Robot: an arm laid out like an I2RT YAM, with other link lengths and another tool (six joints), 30 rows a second.
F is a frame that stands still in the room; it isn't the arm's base.
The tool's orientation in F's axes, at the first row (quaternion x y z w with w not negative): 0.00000, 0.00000, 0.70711, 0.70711
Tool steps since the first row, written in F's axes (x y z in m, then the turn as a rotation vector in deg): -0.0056, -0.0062, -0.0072, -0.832, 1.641, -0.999; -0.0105, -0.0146, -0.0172, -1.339, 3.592, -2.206; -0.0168, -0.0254, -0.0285, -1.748, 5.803, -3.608; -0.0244, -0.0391, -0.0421, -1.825, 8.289, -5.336; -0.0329, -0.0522, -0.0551, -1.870, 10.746, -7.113
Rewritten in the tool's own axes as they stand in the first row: -0.0062, 0.0056, -0.0072, 1.641, 0.832, -0.999; -0.0146, 0.0105, -0.0172, 3.592, 1.339, -2.206; -0.0254, 0.0168, -0.0285, 5.803, 1.748, -3.608; -0.0391, 0.0244, -0.0421, 8.289, 1.825, -5.336; -0.0522, 0.0329, -0.0551, 10.746, 1.870, -7.113
